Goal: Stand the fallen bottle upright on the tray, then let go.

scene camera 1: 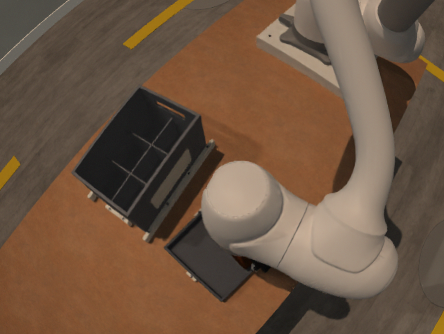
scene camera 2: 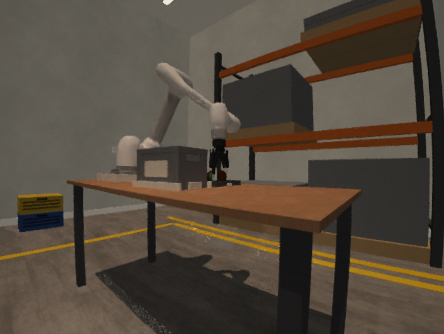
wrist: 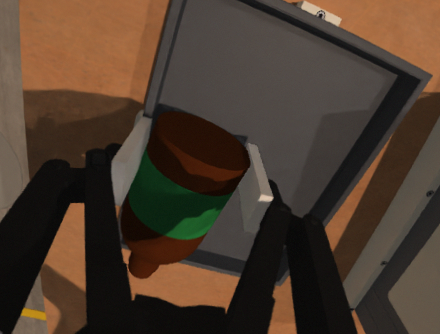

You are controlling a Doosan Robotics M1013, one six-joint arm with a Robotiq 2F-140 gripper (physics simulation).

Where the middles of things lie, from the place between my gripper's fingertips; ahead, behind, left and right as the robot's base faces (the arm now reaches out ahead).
My gripper is now 6 cm past the brown bottle (wrist: 190,168), 2 cm below it and 1 cm to the right of it.
